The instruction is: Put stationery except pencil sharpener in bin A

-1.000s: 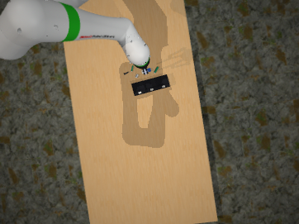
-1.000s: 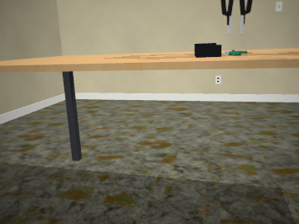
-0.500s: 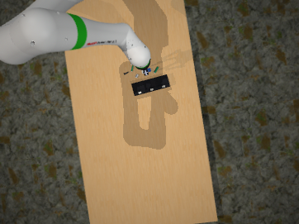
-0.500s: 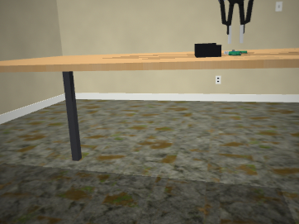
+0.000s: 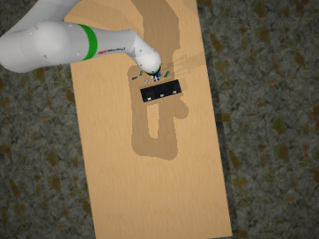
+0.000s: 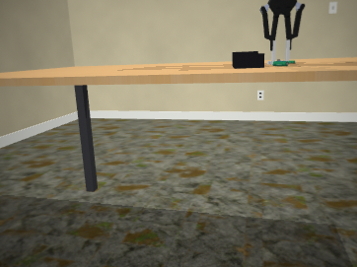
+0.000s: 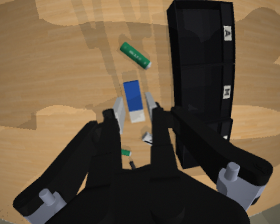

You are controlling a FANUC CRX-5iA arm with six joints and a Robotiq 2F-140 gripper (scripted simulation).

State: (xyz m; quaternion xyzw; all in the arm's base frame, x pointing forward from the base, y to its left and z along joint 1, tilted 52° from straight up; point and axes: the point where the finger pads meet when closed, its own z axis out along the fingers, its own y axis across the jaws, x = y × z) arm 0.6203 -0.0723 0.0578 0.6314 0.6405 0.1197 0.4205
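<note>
My gripper is now 10 mm to the left of the blue eraser and 40 mm above it. Also, from my hand: black bin 100 mm ahead, 20 mm to the right, 20 mm below; then small dark item 60 mm behind, 140 mm to the right, 40 mm below; then grey-white pencil sharpener 80 mm to the right, 30 mm below.
</note>
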